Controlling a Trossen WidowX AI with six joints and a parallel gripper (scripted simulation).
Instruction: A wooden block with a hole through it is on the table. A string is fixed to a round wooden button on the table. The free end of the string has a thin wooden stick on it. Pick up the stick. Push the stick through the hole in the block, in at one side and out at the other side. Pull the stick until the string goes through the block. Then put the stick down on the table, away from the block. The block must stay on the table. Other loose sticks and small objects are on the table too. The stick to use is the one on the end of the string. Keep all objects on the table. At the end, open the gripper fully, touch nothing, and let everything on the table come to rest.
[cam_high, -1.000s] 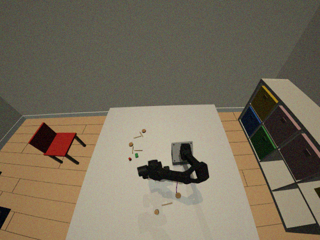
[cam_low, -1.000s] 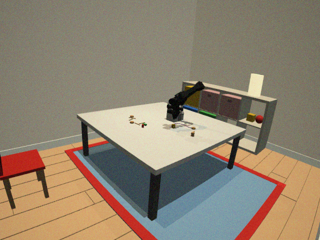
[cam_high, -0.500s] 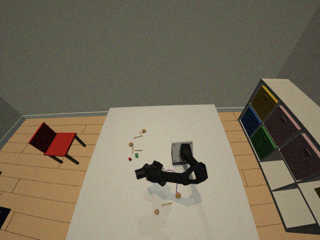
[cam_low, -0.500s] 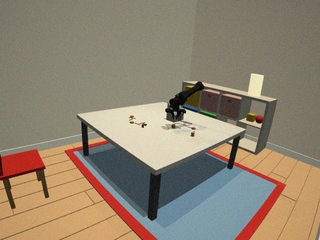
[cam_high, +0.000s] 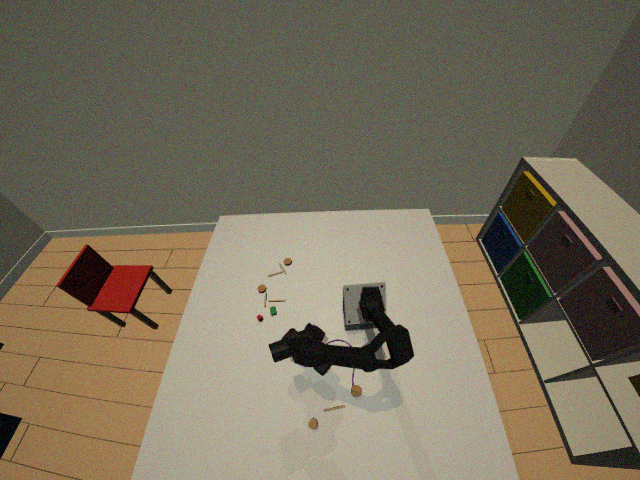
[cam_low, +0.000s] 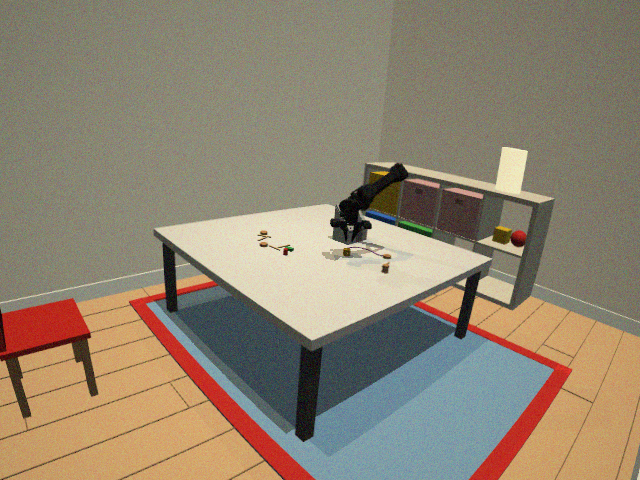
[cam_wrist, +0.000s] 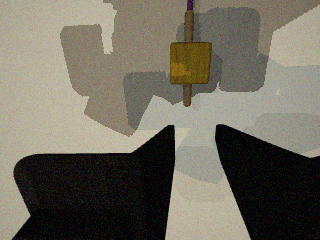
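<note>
The yellow-brown wooden block lies 60 mm below my gripper tip, 30 mm to the right of it and 20 mm behind it. Also, from my gripper tip: wooden cylinder 220 mm to the left, 60 mm below, 10 mm behind; then round wooden button 170 mm behind, 110 mm to the left, 70 mm below; then green cube 220 mm to the right, 170 mm ahead, 70 mm below.
</note>
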